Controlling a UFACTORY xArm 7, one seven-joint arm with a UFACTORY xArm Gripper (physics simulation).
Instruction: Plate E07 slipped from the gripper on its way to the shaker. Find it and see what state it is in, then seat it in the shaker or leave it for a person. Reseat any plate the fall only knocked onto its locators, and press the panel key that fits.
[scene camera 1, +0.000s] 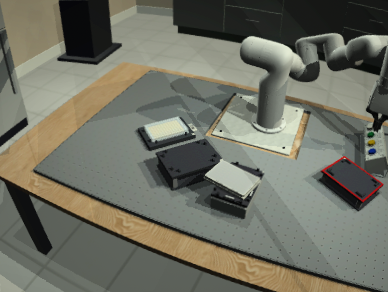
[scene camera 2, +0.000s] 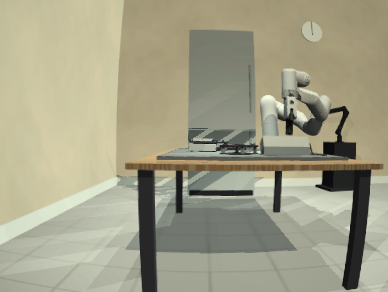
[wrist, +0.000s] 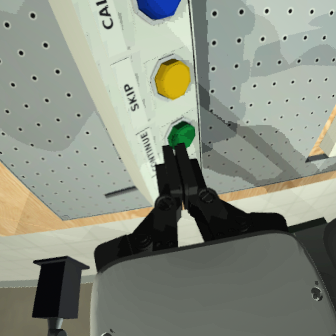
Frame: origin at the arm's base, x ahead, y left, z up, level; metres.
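Seen in the pictures: gripper, fingertip midpoint: (scene camera 1: 375, 129) (scene camera 2: 289, 135) (wrist: 173, 157); arm's base, link origin: (scene camera 1: 268, 122).
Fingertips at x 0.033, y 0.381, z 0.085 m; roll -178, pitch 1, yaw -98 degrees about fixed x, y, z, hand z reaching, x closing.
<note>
Pixels of each thing's top centre, then the offset from my fingertips to it. "pt": a spot on its surface instead.
- green CONTINUE key, surface spot: (wrist: 181, 134) pt dx +0.004, dy -0.011, dz -0.019 m
- panel, top centre: (wrist: 149, 131) (scene camera 1: 378, 135) (scene camera 2: 285, 136) dx +0.024, dy +0.012, dz -0.006 m
- yellow SKIP key, top centre: (wrist: 173, 85) (scene camera 1: 372, 140) dx +0.048, dy -0.012, dz -0.015 m
- blue key, top centre: (scene camera 1: 373, 149) dx +0.098, dy -0.014, dz -0.015 m
- pale-lidded plate, top centre: (scene camera 1: 232, 176) dx +0.356, dy -0.425, dz -0.020 m
- dark-topped device, surface spot: (scene camera 1: 229, 205) pt dx +0.428, dy -0.412, dz -0.054 m
- plate with yellowish wells, top centre: (scene camera 1: 165, 127) dx +0.150, dy -0.701, dz -0.058 m
- dark nest, surface spot: (scene camera 1: 148, 142) pt dx +0.227, dy -0.731, dz -0.075 m
- dark raised platform, top centre: (scene camera 1: 189, 153) dx +0.294, dy -0.568, dz -0.028 m
My gripper (scene camera 1: 377, 124) (scene camera 2: 289, 132) (wrist: 173, 157) is shut and empty, fingertips at the edge of the green CONTINUE key (wrist: 181, 134) on the panel (scene camera 1: 375, 164) (scene camera 2: 286, 146); whether they touch it I cannot tell. The yellow SKIP key (scene camera 1: 371, 142) (wrist: 172, 79) and blue key (scene camera 1: 371, 151) (wrist: 158, 6) stand beyond. A pale-lidded plate (scene camera 1: 233, 177) lies skewed and looks tilted on a dark-topped device (scene camera 1: 229, 205). A plate with yellowish wells (scene camera 1: 166, 128) lies apparently level on a dark nest (scene camera 1: 148, 142). No E07 label is readable, and I cannot tell which device is the shaker.
A dark raised platform (scene camera 1: 189, 158) with corner locators and no plate stands between the two plates. A red-edged dark stand (scene camera 1: 352, 179), bearing no plate, is near the panel. The arm's white base plate (scene camera 1: 240, 136) lies at the table's back edge.
</note>
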